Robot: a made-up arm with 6 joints.
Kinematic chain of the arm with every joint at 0, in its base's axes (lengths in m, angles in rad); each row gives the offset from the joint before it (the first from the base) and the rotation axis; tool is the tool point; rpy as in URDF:
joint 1: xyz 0 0 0.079 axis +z
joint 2: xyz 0 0 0 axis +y
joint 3: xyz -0.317 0 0.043 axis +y
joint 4: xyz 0.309 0 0.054 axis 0.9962 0 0.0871
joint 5: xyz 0 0 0 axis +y
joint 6: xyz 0.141 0 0.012 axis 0.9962 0 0.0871
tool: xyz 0 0 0 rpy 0 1.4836 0
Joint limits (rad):
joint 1: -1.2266..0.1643
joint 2: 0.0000..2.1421
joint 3: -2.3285..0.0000
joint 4: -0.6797..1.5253
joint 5: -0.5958..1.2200
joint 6: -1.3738..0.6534
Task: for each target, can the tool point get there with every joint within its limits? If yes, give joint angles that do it. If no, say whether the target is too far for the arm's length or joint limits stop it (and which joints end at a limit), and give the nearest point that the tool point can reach.
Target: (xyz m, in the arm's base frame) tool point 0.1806 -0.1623 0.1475
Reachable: yes | joints -0.8672 1.0538 -0.5328 0.3768 0.6779 -1.1122
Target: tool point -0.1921 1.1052 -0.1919
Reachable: no: too far | nearest point -0.2197 0.6724 0.3300 | short by 0.679 m
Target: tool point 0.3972 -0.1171 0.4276
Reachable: yes | joints -0.3028 1.3125 -1.2399 1.2248 0.0482 -0.5577
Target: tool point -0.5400 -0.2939 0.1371
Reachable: no: joint limits stop it (at a limit: joint 1, joint 2, joint 3, joint 5) | nearest point -0.6659 -0.1768 0.3540 | short by 0.277 m
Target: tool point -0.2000 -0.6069 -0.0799
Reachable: no: joint limits stop it (at a limit: joint 1, joint 2, joint 4, joint 5) | nearest point 0.0818 -0.4626 -0.0246 | short by 0.321 m
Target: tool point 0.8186 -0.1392 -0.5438
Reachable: no: too far | nearest point 0.4666 -0.0793 -0.0472 | short by 0.612 m
